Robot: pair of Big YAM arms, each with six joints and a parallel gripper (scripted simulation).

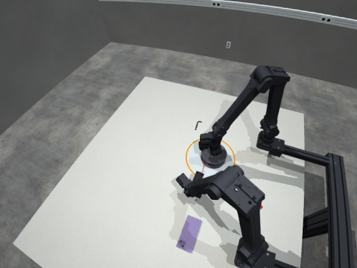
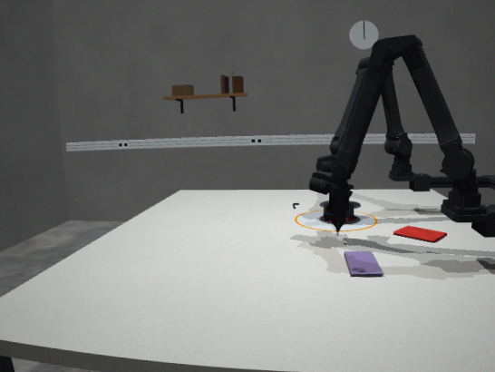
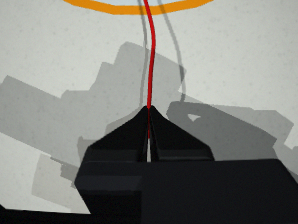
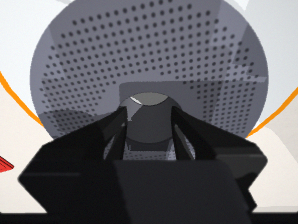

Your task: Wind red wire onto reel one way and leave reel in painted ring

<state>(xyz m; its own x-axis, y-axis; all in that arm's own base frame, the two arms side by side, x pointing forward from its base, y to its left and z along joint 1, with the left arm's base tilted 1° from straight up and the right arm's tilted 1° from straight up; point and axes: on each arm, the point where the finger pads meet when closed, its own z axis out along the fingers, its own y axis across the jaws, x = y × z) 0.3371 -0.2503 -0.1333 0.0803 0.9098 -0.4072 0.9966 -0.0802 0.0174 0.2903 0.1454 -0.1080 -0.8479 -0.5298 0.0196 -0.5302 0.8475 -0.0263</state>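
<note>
The orange painted ring is 60 mm below my right hand and 20 mm ahead of it. Also, from my right hand: dark grey reel (30 mm below); small black hex key (260 mm to the right, 190 mm ahead, 60 mm below).
</note>
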